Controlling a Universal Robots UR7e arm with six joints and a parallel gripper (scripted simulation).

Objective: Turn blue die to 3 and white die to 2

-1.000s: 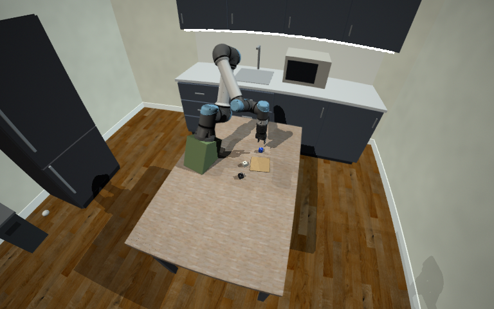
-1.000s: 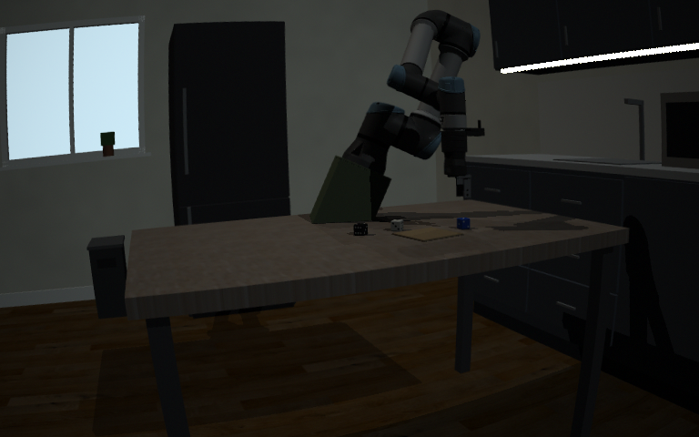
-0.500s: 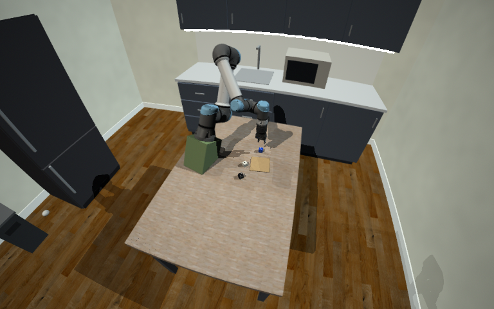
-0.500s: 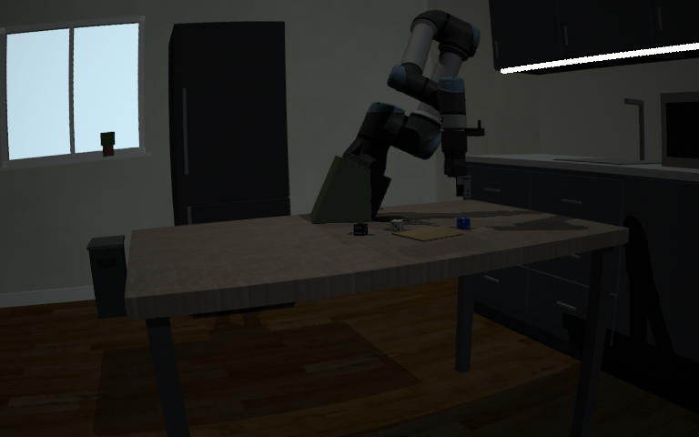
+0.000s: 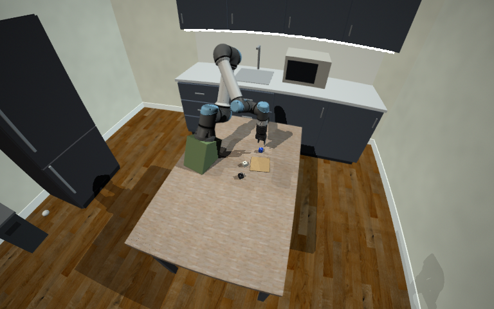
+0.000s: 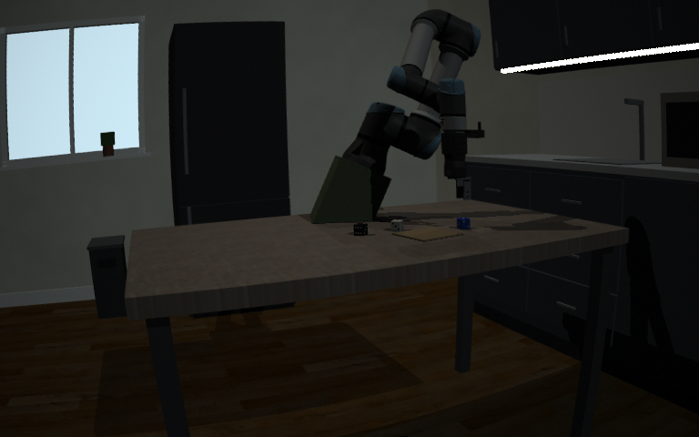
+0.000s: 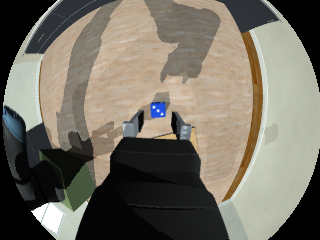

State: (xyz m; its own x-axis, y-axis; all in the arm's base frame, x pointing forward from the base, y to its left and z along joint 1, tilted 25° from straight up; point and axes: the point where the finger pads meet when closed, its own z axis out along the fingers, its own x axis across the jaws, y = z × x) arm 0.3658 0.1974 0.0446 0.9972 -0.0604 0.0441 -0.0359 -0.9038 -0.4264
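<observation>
My gripper is now 90 mm above the blue die. The rest, counted from my hand: black die: 40 mm behind, 300 mm to the right, 90 mm below; then white die: 60 mm behind, 190 mm to the right, 90 mm below; then tan mat: 40 mm ahead, 130 mm to the right, 100 mm below.
</observation>
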